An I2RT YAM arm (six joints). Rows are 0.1 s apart.
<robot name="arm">
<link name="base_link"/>
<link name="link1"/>
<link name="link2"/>
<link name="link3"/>
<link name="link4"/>
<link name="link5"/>
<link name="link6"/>
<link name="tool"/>
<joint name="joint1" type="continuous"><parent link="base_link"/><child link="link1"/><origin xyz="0 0 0.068"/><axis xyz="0 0 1"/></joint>
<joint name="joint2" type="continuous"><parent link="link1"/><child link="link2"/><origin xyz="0.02 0.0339 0.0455"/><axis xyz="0 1 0"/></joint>
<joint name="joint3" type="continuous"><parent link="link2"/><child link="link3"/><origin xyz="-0.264 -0.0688 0"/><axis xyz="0 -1 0"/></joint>
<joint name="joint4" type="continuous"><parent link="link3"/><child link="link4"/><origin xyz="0.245 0.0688 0.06"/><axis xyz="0 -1 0"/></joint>
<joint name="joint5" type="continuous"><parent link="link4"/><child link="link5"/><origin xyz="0.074 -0.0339 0.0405"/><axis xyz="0 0 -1"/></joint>
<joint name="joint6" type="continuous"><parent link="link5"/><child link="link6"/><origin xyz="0.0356 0 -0.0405"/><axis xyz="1 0 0"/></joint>
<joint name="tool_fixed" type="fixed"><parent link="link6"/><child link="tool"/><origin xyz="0 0 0" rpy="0 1.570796 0"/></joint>
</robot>
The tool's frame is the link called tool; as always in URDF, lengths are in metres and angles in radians. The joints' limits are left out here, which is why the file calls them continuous.
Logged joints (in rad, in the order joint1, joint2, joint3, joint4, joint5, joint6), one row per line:
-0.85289 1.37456 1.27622 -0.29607 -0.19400 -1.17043
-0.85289 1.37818 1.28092 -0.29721 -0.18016 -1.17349
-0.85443 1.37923 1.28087 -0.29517 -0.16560 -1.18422
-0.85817 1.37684 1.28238 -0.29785 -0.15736 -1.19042
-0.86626 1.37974 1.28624 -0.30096 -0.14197 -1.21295
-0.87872 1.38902 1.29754 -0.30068 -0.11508 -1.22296
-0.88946 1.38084 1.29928 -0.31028 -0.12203 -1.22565
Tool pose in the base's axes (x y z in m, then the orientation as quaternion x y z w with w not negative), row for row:
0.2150 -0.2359 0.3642 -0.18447 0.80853 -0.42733 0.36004
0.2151 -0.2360 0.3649 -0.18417 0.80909 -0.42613 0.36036
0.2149 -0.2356 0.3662 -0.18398 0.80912 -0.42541 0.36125
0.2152 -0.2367 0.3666 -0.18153 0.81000 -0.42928 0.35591
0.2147 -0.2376 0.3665 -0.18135 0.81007 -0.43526 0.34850
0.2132 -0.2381 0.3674 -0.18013 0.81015 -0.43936 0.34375
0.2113 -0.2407 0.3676 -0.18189 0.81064 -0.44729 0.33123
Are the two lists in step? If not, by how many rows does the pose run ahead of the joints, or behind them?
The pose runs 2 rows behind the joints: the pose in row i belongs to the joints in row i - 2.
